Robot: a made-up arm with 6 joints. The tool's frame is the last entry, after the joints.
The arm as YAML. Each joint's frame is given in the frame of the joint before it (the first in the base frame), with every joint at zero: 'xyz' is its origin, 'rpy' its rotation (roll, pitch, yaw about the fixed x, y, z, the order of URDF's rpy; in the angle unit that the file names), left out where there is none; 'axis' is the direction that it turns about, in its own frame. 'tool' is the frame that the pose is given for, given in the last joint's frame.
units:
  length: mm
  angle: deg
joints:
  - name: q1
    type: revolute
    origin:
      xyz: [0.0, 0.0, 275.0]
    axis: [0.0, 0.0, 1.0]
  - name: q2
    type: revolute
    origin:
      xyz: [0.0, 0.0, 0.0]
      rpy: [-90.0, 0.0, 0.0]
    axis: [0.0, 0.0, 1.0]
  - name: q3
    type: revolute
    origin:
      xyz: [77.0, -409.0, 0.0]
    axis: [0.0, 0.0, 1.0]
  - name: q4
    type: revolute
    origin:
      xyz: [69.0, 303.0, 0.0]
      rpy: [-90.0, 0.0, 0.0]
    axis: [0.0, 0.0, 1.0]
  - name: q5
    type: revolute
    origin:
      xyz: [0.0, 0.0, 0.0]
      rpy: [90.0, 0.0, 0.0]
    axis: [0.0, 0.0, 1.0]
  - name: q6
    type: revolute
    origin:
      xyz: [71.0, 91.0, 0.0]
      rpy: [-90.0, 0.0, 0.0]
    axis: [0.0, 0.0, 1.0]
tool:
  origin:
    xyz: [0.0, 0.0, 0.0]
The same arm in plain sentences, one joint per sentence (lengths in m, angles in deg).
The arm has six revolute joints in a row. What follows holds with every joint at zero, and every direction is one of the base frame's. Joint 1 sits 0.275 m along +z from the base frame's origin and turns about +z. Joint 2 sits at the same point as joint 1 and turns about +y. Joint 3 sits 0.077 m along +x and 0.409 m along +z from joint 2 and turns about +y. Joint 4 sits 0.069 m along +x and 0.303 m along -z from joint 3 and turns about -z. Joint 5 sits at the same point as joint 4 and turns about +y. Joint 6 sits 0.071 m along +x and 0.091 m along -z from joint 5 and turns about -z. The tool frame, which is the frame that the pose is given for, sits at the same point as joint 6; its axes are the base frame's turned by roll 180, pitch 0 and yaw 0 deg (as in URDF: about the fixed x, then y, then z).
